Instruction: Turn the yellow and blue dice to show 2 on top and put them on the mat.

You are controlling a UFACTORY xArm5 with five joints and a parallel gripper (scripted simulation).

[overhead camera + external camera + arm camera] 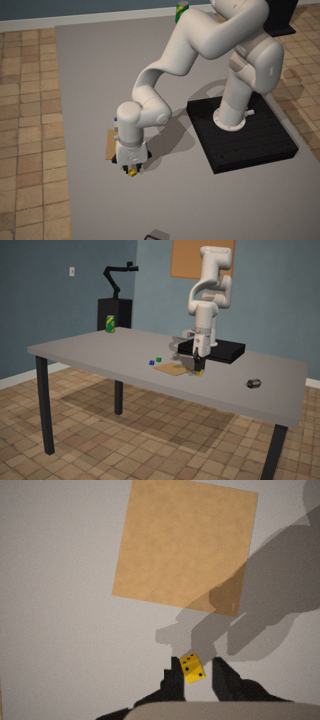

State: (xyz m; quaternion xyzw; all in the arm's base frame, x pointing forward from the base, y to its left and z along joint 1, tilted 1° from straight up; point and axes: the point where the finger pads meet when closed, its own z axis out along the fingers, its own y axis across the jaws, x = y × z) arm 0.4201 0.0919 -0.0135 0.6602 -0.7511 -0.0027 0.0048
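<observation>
Right now the yellow die is 4 cm below my hand. Round my hand: blue die: 25 cm to the right, 4 cm below, 1 cm behind; then green die: 24 cm to the right, 8 cm behind, 4 cm below; then mat: 13 cm to the right, 4 cm below, 1 cm behind.
</observation>
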